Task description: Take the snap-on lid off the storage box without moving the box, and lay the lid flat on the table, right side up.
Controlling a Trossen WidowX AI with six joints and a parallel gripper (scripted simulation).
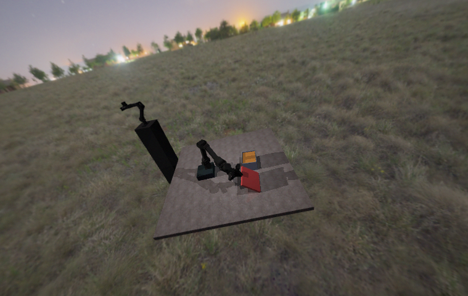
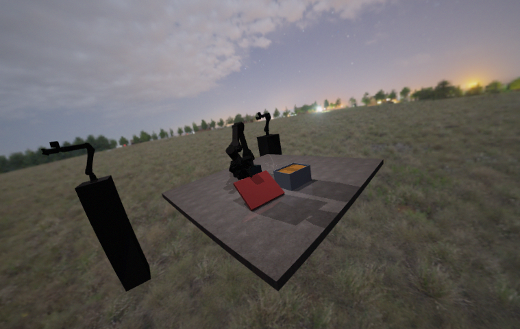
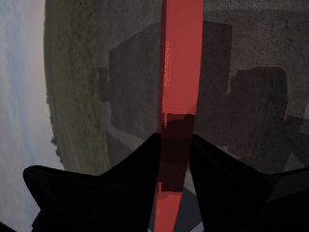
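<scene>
Right now the red lid is 70 mm ahead of my gripper tip and 50 mm below it. Also, from my gripper tip: grey storage box 280 mm to the left, 60 mm below, 60 mm ahead.
</scene>
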